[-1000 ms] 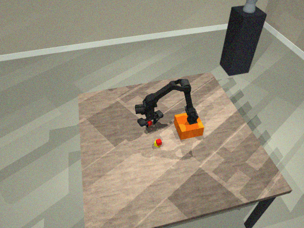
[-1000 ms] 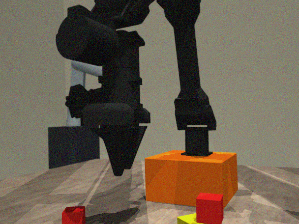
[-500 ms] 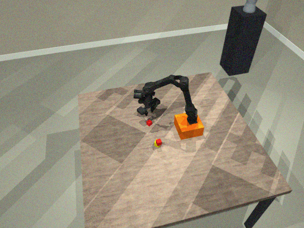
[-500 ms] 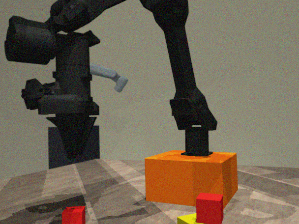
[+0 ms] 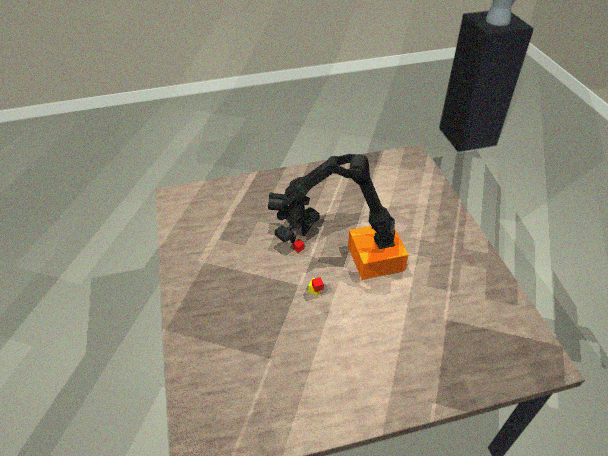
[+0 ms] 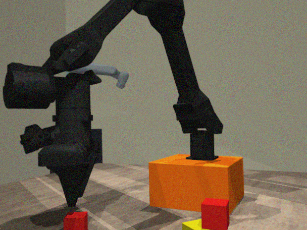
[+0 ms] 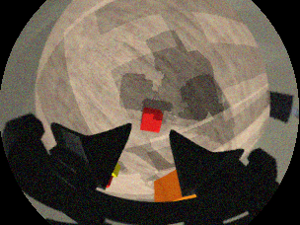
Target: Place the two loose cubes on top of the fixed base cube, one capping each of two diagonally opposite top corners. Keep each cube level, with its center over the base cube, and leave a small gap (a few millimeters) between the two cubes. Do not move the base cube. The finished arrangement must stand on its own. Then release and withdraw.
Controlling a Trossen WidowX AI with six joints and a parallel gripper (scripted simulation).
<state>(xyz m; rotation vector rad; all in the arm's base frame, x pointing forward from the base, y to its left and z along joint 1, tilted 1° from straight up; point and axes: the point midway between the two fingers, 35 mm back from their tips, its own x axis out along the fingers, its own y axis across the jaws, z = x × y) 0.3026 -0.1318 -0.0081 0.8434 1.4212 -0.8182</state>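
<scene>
Now: gripper tip 40 mm above the red cube.
</scene>
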